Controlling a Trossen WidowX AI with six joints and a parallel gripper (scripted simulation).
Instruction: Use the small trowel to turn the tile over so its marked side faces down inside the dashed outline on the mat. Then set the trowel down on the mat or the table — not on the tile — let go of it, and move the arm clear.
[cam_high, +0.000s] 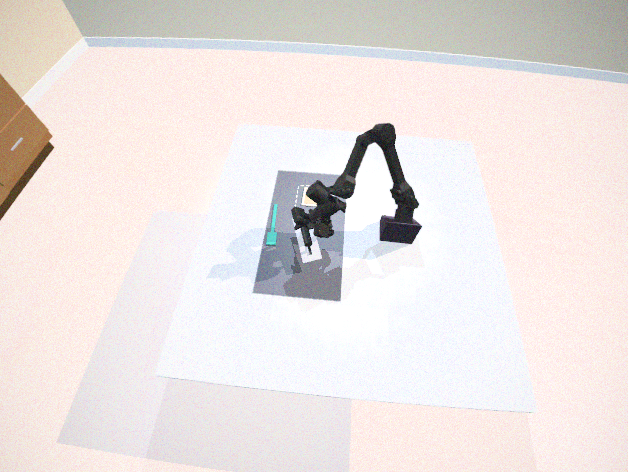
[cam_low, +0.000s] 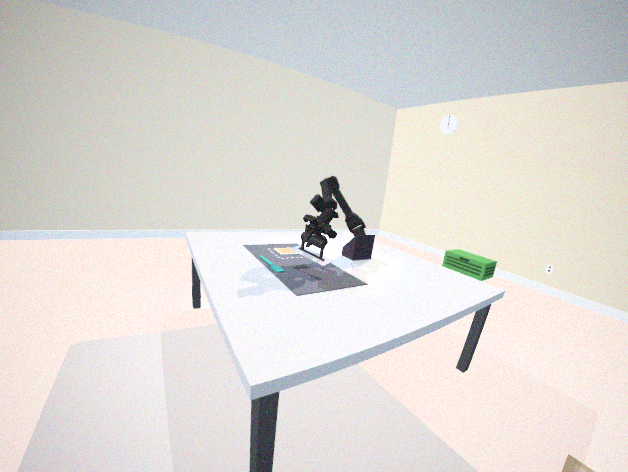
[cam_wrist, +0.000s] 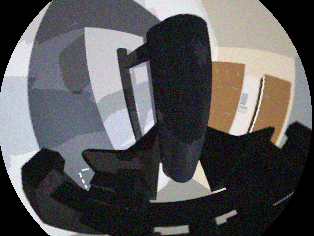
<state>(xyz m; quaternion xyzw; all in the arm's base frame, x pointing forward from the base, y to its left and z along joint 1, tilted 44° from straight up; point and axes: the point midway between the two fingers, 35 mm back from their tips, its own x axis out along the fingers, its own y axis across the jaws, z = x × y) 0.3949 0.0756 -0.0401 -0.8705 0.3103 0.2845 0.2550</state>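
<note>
Now: the dark-handled trowel 2 cm behind my gripper tip, 1 cm to the right of it and 1 cm below it. The rest, counted from my gripper tip: tile: 25 cm to the right, 11 cm below, 4 cm behind; then grey mat: 13 cm below, 9 cm to the right, 2 cm behind; then teal tool: 12 cm ahead, 11 cm below, 7 cm to the right.
</note>
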